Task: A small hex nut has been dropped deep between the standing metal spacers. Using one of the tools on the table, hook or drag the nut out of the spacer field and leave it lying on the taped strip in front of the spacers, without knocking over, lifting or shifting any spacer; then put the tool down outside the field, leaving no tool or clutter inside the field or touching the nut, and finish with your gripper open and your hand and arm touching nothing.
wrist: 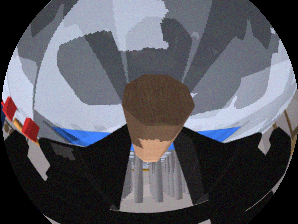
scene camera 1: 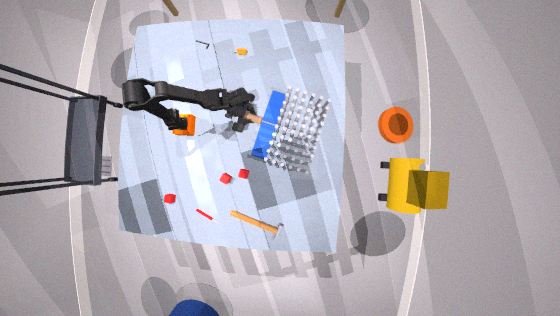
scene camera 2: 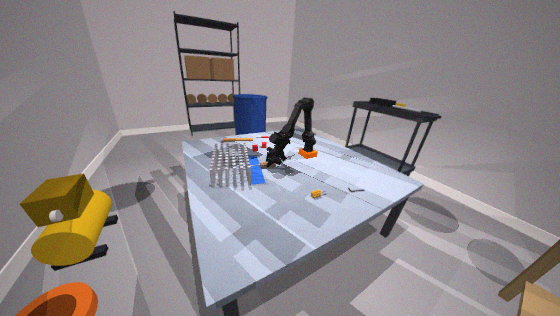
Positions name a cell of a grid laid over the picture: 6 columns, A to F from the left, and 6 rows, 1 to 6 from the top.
Scene:
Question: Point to a blue taped strip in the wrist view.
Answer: B4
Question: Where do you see a blue taped strip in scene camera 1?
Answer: C3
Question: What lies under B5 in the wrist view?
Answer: My gripper.

